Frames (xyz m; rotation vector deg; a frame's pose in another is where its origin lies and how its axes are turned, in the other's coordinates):
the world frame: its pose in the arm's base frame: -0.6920 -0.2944 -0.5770 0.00 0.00 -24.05
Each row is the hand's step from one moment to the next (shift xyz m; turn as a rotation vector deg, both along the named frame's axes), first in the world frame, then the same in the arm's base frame.
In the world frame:
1: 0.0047 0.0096 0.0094 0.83 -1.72 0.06
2: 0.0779 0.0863 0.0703 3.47 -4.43 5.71
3: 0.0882 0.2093 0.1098 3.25 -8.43 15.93
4: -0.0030 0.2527 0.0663 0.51 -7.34 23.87
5: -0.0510 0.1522 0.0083 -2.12 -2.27 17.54
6: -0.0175 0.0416 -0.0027 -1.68 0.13 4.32
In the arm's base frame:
1: 0.0082 0.0069 0.0094 0.06 -1.91 0.06
2: 0.1063 0.0471 0.0703 1.36 -5.46 5.71
3: 0.1658 0.1552 0.1098 -0.47 -9.02 15.93
4: 0.1002 0.2320 0.0663 -2.53 -6.91 23.87
5: 0.0155 0.1598 0.0083 -2.86 -1.21 17.54
6: 0.0010 0.0451 -0.0027 -1.48 0.80 4.32

